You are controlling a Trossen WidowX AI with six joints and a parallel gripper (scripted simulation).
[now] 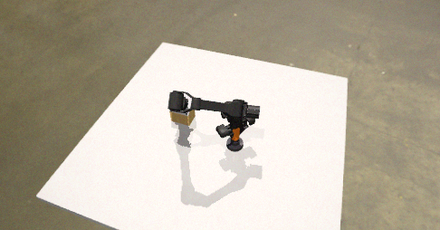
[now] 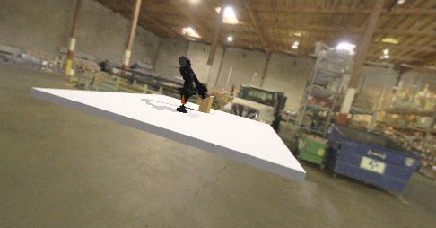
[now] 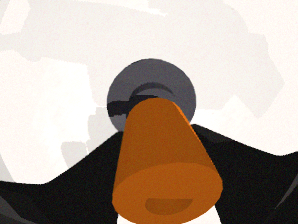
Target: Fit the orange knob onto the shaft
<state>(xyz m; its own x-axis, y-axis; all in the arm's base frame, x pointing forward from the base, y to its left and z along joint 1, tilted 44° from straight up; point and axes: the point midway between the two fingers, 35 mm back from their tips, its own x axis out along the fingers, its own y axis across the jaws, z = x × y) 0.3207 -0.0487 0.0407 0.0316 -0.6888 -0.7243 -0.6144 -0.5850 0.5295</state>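
My gripper tip is 2 cm below the orange knob. Also, from my gripper tip: round pedestal (4 cm below).
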